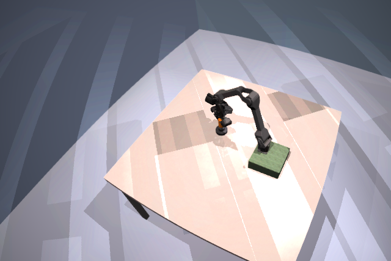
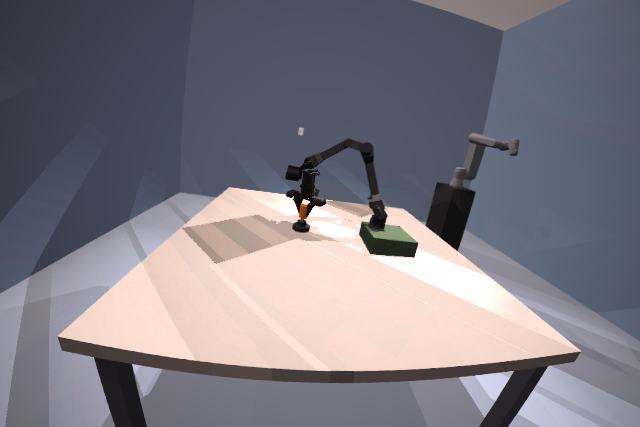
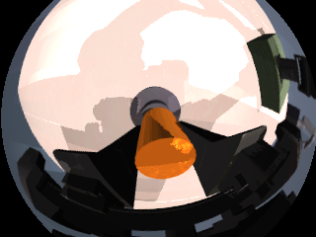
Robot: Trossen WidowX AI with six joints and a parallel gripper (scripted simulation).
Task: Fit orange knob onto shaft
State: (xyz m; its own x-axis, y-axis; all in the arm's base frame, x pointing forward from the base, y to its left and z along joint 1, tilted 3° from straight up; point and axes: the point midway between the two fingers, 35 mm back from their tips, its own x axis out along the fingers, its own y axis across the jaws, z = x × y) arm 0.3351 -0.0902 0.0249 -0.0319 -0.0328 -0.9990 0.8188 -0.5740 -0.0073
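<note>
The round pedestal lies 4 cm below my gripper tip. From my gripper tip the other things lie so: orange knob (3 cm above).
</note>
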